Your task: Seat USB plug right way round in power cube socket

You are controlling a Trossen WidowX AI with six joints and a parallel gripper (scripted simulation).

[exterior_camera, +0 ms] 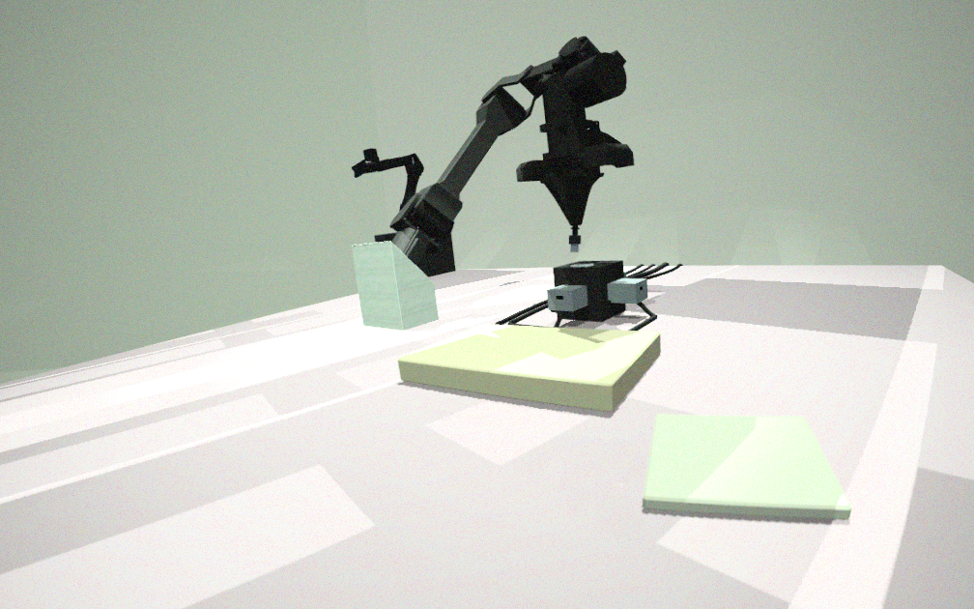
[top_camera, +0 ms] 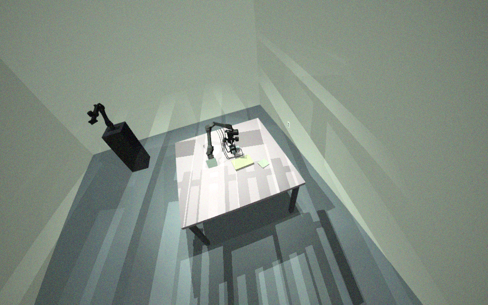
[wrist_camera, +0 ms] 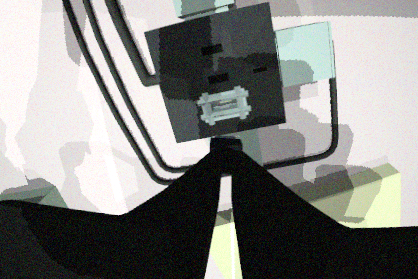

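Now: gripper tip 2 cm above the USB plug. Also, from my gripper tip: yellow-green slab 21 cm to the right, 12 cm below, 6 cm ahead; then thin green slab 31 cm to the right, 29 cm ahead, 13 cm below; then metal-rimmed socket 7 cm below, 1 cm to the left.
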